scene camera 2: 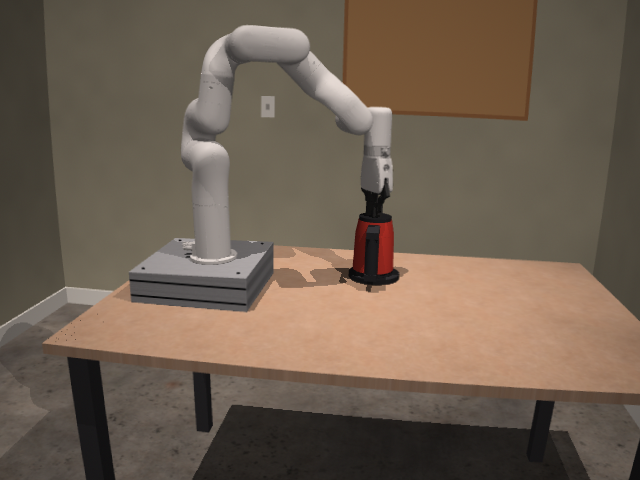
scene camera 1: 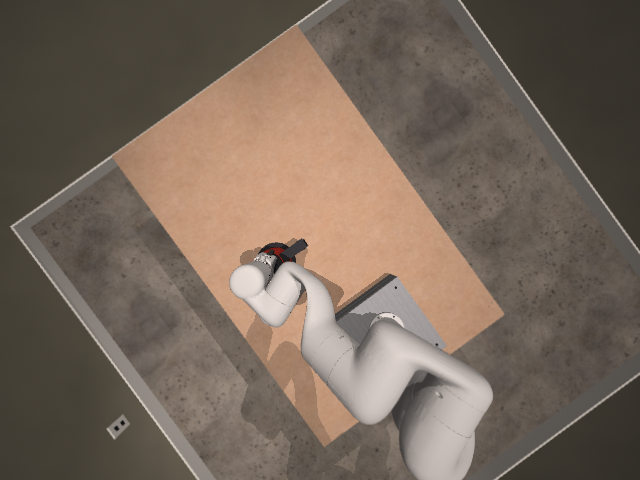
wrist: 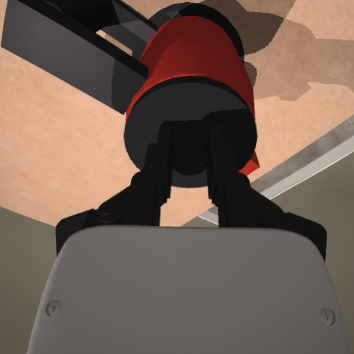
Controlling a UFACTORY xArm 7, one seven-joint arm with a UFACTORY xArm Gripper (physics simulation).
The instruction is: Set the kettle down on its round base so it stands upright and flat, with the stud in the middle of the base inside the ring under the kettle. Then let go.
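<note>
The red kettle (scene camera 1: 276,251) (scene camera 2: 385,248) (wrist: 200,52) stands upright over its round black base (scene camera 2: 391,277) (wrist: 226,25), looking about centred in scene camera 2. No gap shows between them there. The kettle's body hides the stud and ring, so whether the stud is inside the ring cannot be told. The black handle (scene camera 1: 296,249) (scene camera 2: 371,253) (wrist: 65,62) points to the upper left in the wrist view. My gripper (scene camera 2: 374,210) (wrist: 189,141) is above the dark lid, shut on the kettle's lid knob (wrist: 190,159).
The wooden table (scene camera 1: 310,155) (scene camera 2: 465,320) bears the grey mounting block (scene camera 1: 408,304) (scene camera 2: 188,292) of the arm, to the left of the kettle in scene camera 2. A brown board (scene camera 2: 439,56) hangs on the wall behind.
</note>
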